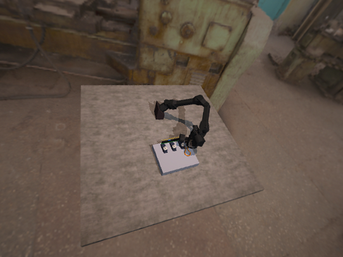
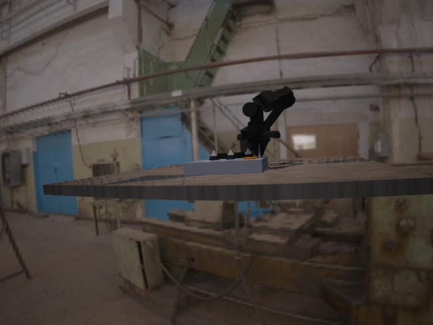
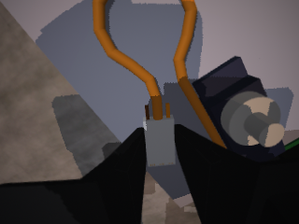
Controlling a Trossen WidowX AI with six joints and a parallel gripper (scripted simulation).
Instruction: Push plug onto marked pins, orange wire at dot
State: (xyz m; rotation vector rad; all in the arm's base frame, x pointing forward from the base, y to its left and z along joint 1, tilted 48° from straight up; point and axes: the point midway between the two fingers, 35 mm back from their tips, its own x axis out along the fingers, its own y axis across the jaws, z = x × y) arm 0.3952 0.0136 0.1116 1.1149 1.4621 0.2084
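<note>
The blue band is 80 mm behind my gripper tip, 140 mm to the right of it and 20 mm above it. The rest, counted from my gripper tip: grey holder (80 mm ahead, 130 mm to the right, 30 mm below); dark servo (30 mm behind, 120 mm to the right).
</note>
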